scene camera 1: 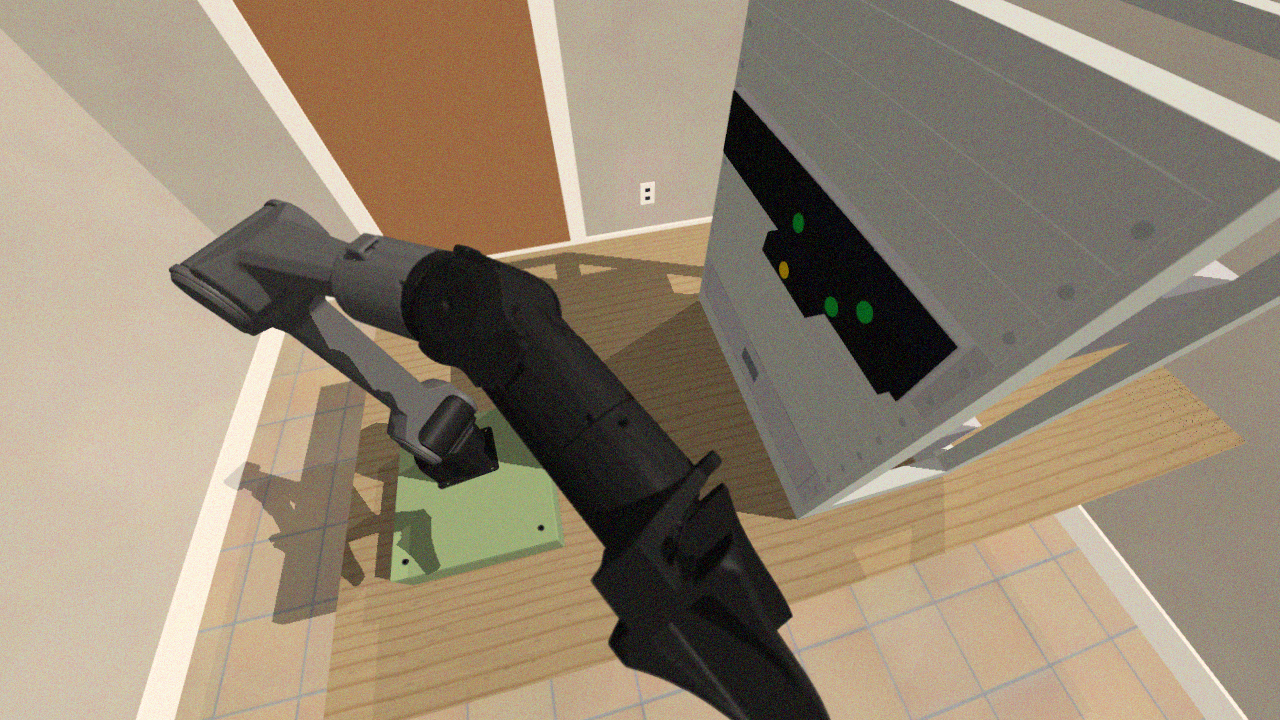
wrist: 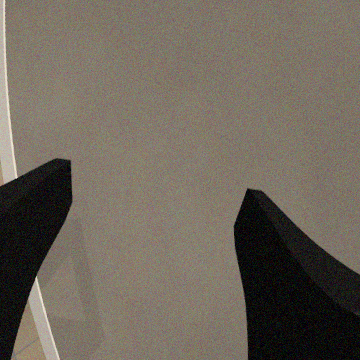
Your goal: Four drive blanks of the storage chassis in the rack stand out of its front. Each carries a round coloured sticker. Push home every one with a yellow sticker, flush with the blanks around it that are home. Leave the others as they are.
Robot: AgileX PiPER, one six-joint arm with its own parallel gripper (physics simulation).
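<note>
The black front of the storage chassis (scene camera 1: pixel 908 358) shows in the grey rack (scene camera 1: pixel 769 420) at the right of the scene view. One blank carries a yellow sticker (scene camera 1: pixel 784 269) at the lower left of the sticker group. The other three stickers are green: one upper (scene camera 1: pixel 798 222), one lower middle (scene camera 1: pixel 831 306) and one at the right (scene camera 1: pixel 864 311). The dark blanks blend together, so how far each stands out is hard to tell. My gripper (wrist: pixel 155 194) is open and empty in the wrist view. In the scene view it is at the bottom, apart from the rack, with its fingertips cut off.
The arm's base stands on a green plate (scene camera 1: pixel 483 532) on the wooden floor (scene camera 1: pixel 572 617). The arm crosses the scene view in front of the rack's left side. A brown door (scene camera 1: pixel 420 107) and a wall outlet (scene camera 1: pixel 647 192) are behind. A plain wall (wrist: pixel 165 90) fills most of the wrist view.
</note>
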